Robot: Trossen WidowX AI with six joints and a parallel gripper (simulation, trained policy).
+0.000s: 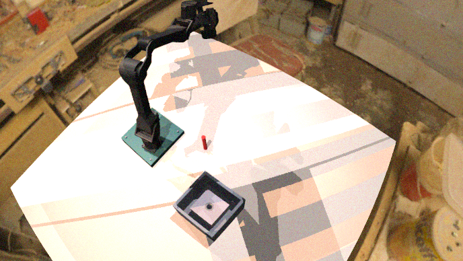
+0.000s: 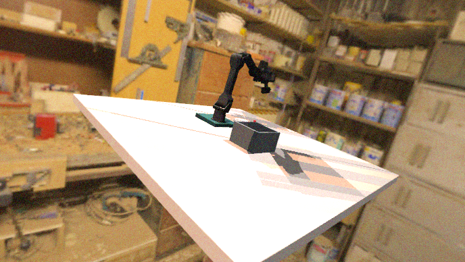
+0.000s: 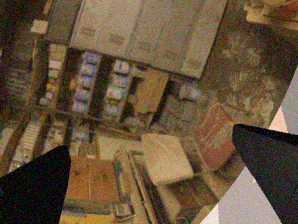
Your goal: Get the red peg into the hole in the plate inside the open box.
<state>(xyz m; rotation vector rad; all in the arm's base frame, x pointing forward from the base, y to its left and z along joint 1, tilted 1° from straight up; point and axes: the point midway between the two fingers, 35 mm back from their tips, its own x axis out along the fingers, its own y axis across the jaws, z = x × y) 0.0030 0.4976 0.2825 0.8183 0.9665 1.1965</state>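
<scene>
Right now the red peg is 45 cm to the right of my gripper tip, 25 cm below it and 18 cm ahead of it. Round my gripper tip: pale plate: 66 cm to the right, 31 cm ahead, 24 cm below; then grey box: 66 cm to the right, 31 cm ahead, 26 cm below.
</scene>
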